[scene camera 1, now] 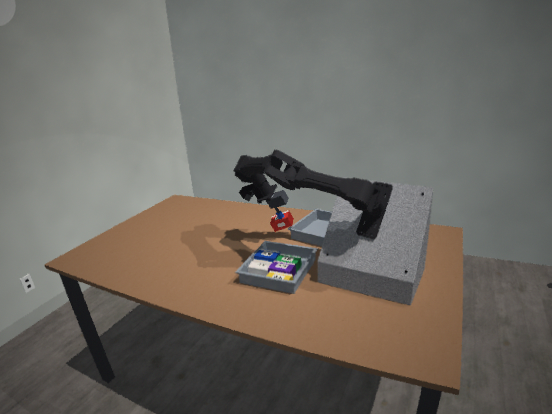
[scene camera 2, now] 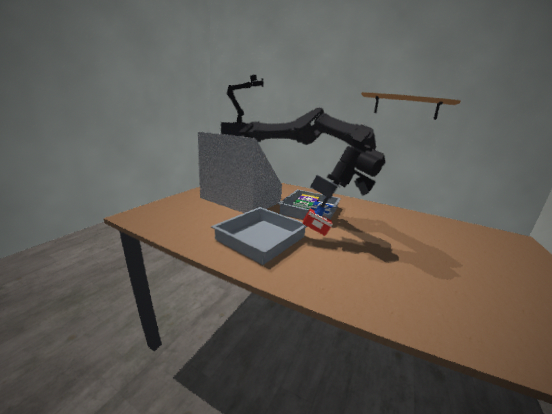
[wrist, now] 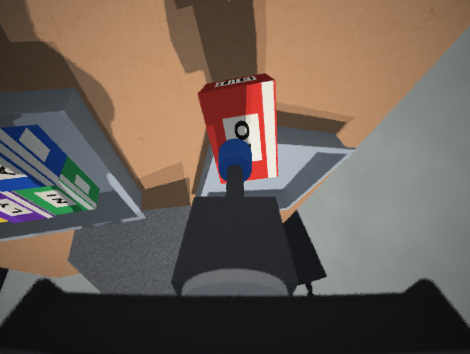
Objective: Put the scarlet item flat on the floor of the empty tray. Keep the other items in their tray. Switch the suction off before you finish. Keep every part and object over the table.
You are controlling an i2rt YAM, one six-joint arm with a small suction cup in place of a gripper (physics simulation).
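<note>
The scarlet box hangs tilted from the blue suction cup. My gripper, the suction cup, is against its labelled face and holds it above the table, beside the empty tray's near side in the scene camera 2 view. The empty grey tray stands beside the pedestal; the box covers part of it in the wrist view. The other tray holds several items: blue, green, white, purple and yellow.
The grey speckled pedestal carries the arm's base and stands close to both trays. The wooden table's far edge is near the empty tray in the scene camera 1 view. Arm shadows fall on the table top.
</note>
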